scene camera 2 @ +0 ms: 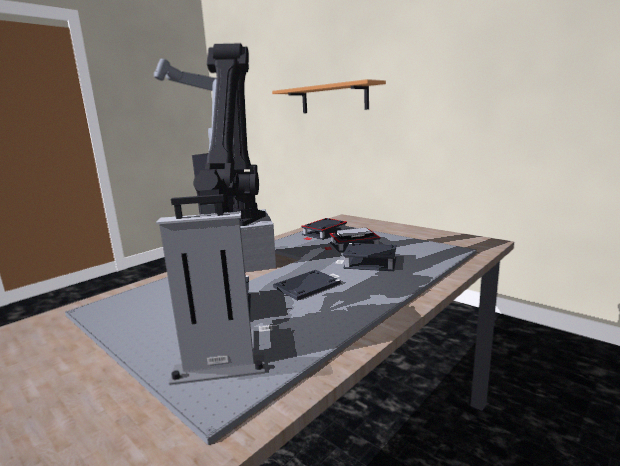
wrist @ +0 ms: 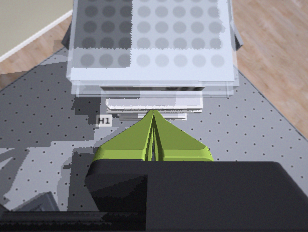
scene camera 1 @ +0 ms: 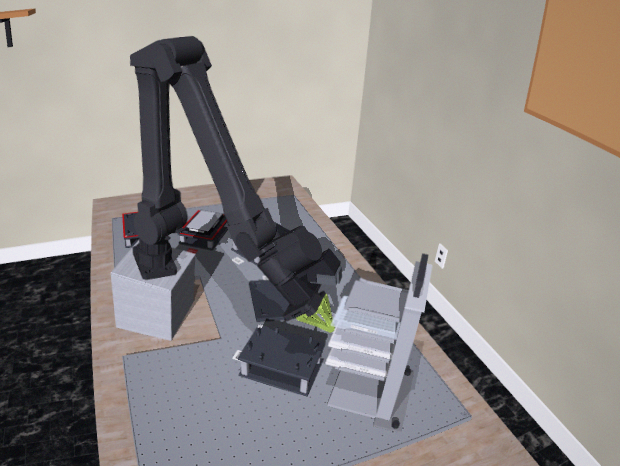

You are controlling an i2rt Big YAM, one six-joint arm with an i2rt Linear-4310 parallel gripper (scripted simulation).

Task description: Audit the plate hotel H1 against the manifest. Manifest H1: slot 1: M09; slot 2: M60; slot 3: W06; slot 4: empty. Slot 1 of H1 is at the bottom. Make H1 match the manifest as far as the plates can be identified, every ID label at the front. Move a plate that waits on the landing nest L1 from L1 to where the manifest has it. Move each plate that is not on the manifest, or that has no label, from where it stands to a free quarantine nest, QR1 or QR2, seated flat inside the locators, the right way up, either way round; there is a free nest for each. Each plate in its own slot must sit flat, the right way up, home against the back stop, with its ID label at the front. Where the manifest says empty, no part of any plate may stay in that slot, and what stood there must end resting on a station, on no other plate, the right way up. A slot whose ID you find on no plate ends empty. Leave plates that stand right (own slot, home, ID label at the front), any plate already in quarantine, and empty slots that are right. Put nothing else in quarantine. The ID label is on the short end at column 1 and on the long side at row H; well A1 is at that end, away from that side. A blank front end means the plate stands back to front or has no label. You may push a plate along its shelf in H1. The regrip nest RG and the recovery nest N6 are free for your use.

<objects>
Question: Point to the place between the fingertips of my gripper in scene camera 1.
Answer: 333,331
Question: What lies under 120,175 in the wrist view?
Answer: My gripper.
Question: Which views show the clear plate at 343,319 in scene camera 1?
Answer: The wrist view and scene camera 1 only.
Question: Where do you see a clear plate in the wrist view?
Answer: At 110,56
</objects>
